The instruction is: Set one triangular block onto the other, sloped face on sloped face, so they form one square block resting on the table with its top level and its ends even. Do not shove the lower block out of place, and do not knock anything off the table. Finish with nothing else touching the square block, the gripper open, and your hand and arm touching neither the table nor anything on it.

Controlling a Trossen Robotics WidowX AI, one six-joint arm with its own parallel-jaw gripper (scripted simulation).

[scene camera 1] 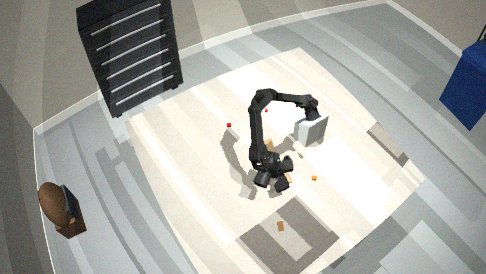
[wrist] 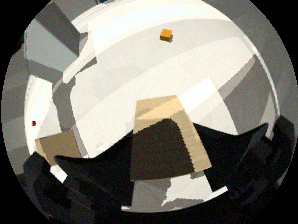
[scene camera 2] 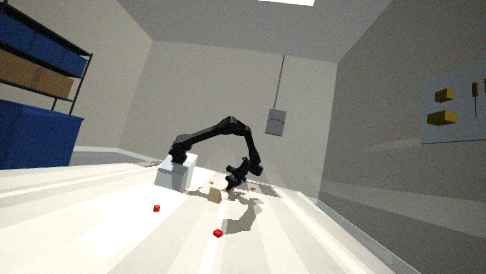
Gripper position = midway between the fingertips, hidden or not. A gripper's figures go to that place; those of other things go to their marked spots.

Labels:
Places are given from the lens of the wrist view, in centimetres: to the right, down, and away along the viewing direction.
my gripper (wrist: 161,128): 1, 2, 10
tan triangular block (wrist: 165,144): 1, 2, 6

